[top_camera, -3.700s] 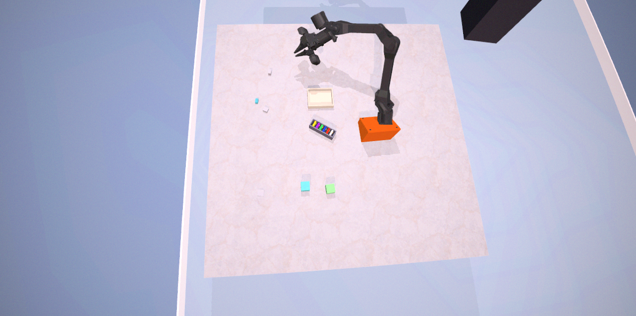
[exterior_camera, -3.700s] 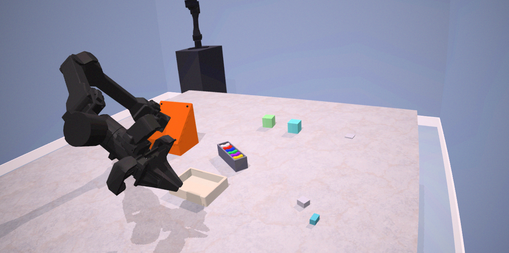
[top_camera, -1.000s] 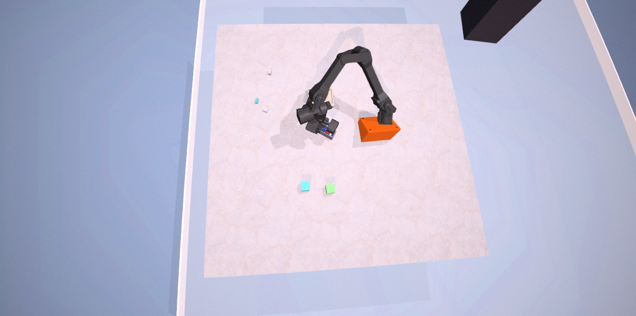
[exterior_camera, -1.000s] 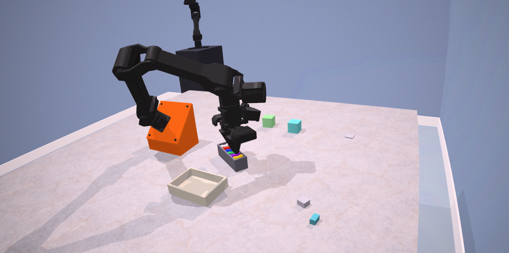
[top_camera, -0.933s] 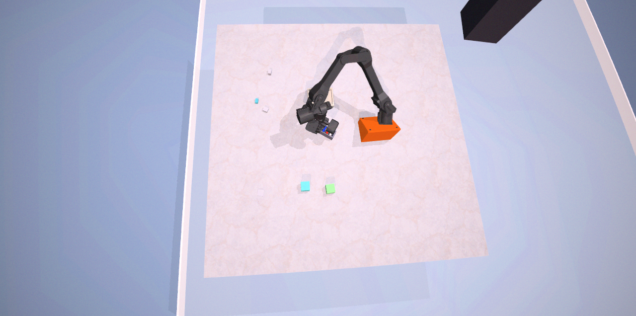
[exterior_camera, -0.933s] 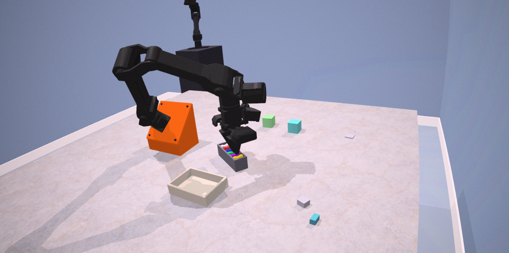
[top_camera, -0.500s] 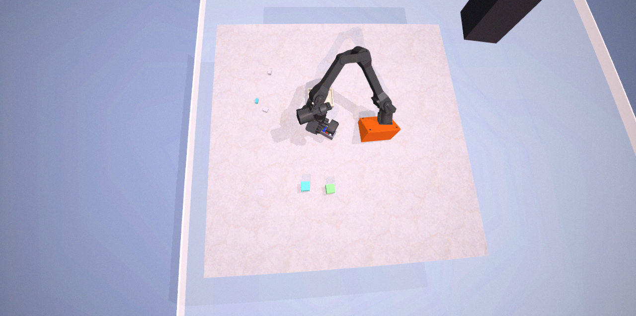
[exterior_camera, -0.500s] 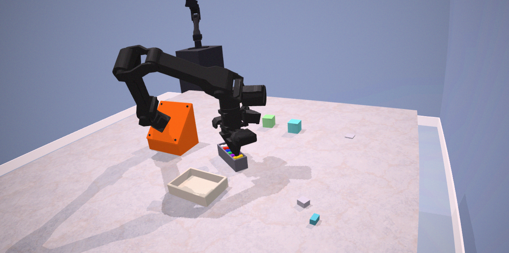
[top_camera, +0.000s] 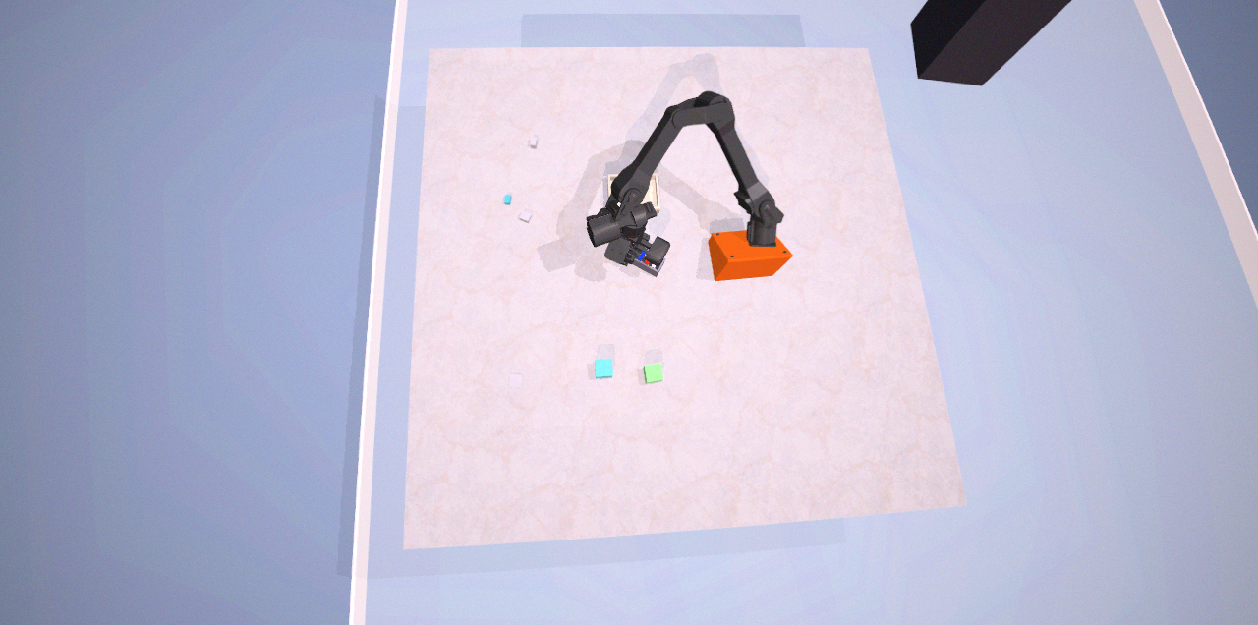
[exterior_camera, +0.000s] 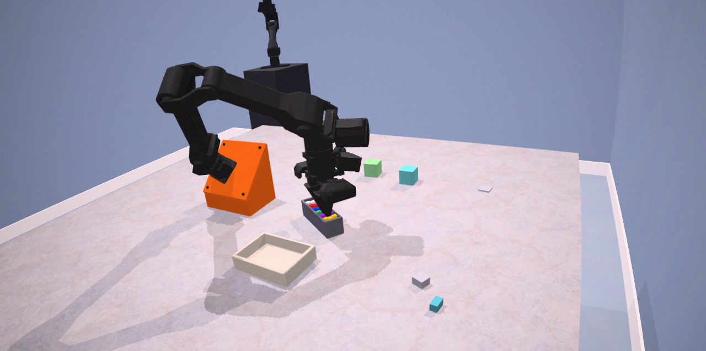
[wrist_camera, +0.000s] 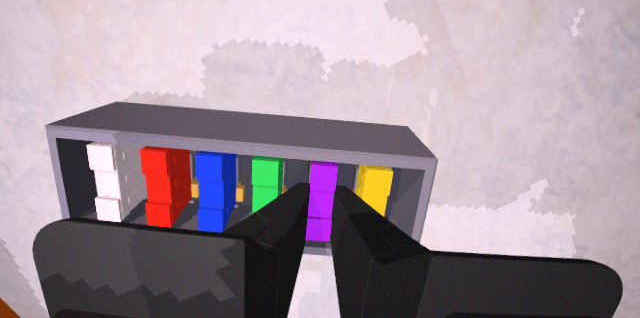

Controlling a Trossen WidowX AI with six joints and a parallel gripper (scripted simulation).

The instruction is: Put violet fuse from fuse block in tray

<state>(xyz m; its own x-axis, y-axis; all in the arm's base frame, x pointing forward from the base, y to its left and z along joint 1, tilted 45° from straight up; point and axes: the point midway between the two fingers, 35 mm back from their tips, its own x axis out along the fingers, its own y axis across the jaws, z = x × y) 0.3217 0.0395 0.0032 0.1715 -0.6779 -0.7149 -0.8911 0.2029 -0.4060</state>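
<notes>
The violet fuse is 10 mm below my gripper tip. Also, from my gripper tip: green cube: 300 mm to the left, 80 mm behind, 20 mm below; beige tray: 160 mm to the right, 30 mm below, 10 mm behind; cyan cube: 300 mm to the left, 40 mm ahead, 20 mm below.
</notes>
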